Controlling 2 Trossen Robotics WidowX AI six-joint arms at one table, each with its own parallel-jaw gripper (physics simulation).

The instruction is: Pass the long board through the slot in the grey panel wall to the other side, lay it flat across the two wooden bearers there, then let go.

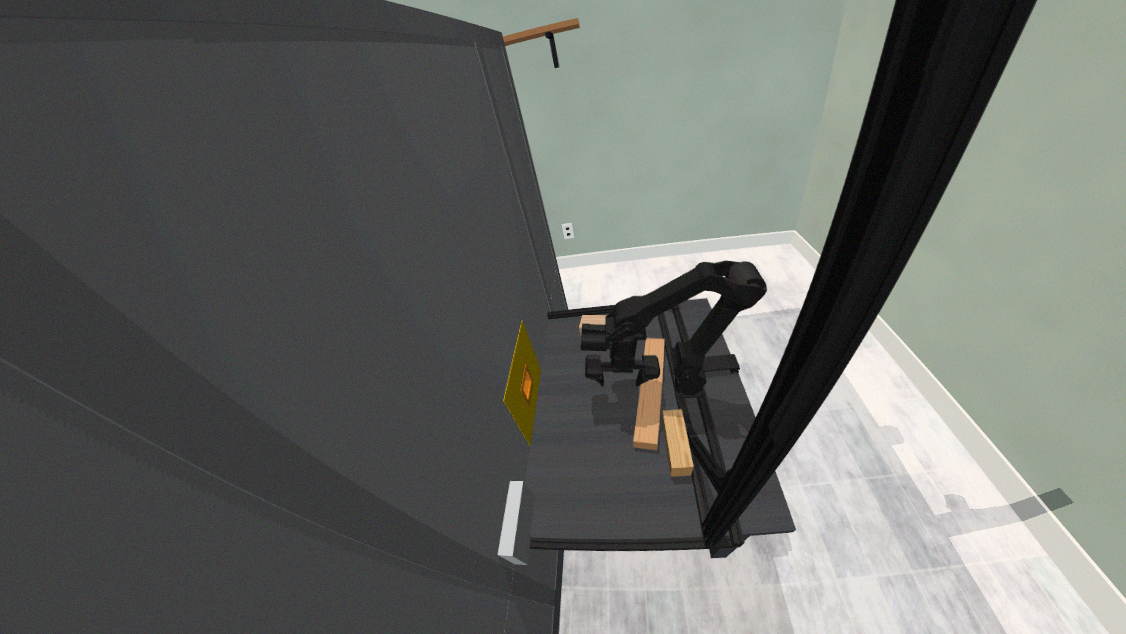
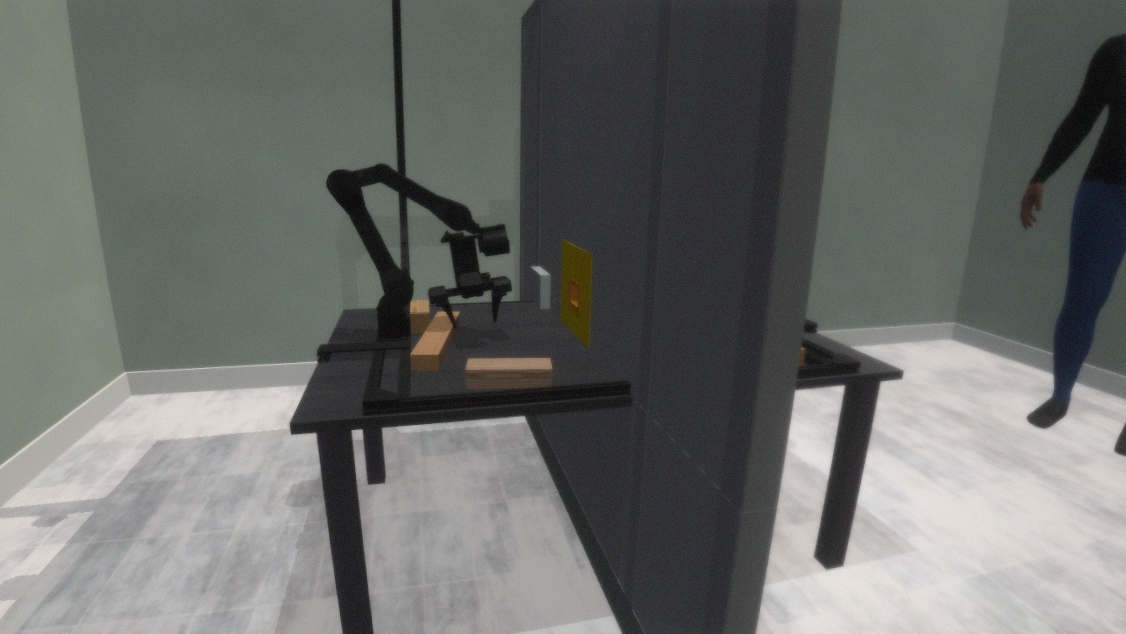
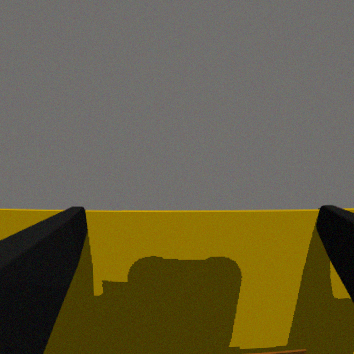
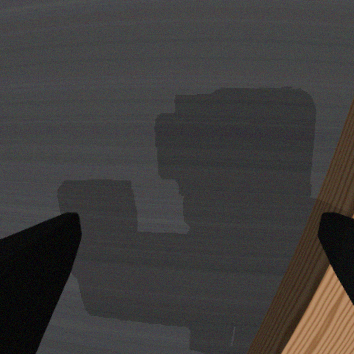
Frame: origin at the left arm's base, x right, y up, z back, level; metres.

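Where they show: left gripper, fingertip midpoint: [image 3: 204,217]; right gripper, fingertip midpoint: [image 1: 619,385] [image 2: 475,325] [image 4: 202,224]; right arm's base, link origin: [image 1: 689,387] [image 2: 393,337].
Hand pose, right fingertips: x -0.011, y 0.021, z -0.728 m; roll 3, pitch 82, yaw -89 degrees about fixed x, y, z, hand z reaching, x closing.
Note:
After its pixels a point has its place.
The long board [image 1: 649,409] {x 0.067, y 0.014, z -0.799 m} [image 2: 433,346] {x -0.130, y 0.014, z -0.828 m} [image 4: 320,320] {x 0.040, y 0.014, z -0.784 m} lies on the table on the right arm's side of the grey panel wall [image 1: 354,236] {x 0.239, y 0.648, z -0.483 m} [image 2: 701,236] {x -0.597, y 0.298, z -0.483 m}. Two short wooden blocks that look like the bearers, one [image 1: 677,444] {x 0.175, y 0.031, z -0.851 m} [image 2: 419,316] {x 0.083, y 0.024, z -0.855 m} near the arm's base and one [image 1: 592,320] {x -0.287, y 0.019, z -0.653 m} [image 2: 508,372] {x -0.308, y 0.013, z -0.698 m} nearer the wall, lie beside the board, not under it. The slot [image 1: 527,384] {x -0.007, y 0.057, z -0.475 m} [image 2: 574,293] {x 0.044, y 0.076, z -0.474 m} is in a yellow plate [image 1: 516,405] {x 0.105, y 0.125, z -0.483 m} [image 2: 581,259] {x -0.039, y 0.176, z -0.483 m} [image 3: 200,240] {x -0.002, y 0.187, z -0.432 m}. My right gripper [image 1: 620,381] {x -0.011, y 0.021, z -0.728 m} [image 2: 475,323] {x -0.011, y 0.021, z -0.728 m} [image 4: 202,224] {x -0.011, y 0.021, z -0.728 m} is open above the table beside the board. My left gripper [image 3: 204,217] {x -0.001, y 0.197, z -0.432 m} is open, facing the plate.
A white block [image 1: 511,519] {x 0.349, y 0.081, z -0.499 m} [image 2: 541,288] {x 0.270, y 0.042, z -0.509 m} is by the wall beside the plate. Black rails [image 1: 622,543] {x 0.368, y -0.025, z -0.715 m} [image 2: 504,396] {x -0.380, y -0.003, z -0.716 m} edge the table, and a tall black post [image 1: 866,259] {x 0.375, y 0.643, z -0.877 m} [image 2: 399,102] {x 0.346, y 0.546, z -0.886 m} rises from it. A small orange-brown piece [image 2: 801,355] {x -0.328, y 0.011, z -0.075 m} shows past the wall. A person [image 2: 1087,236] stands at the right.

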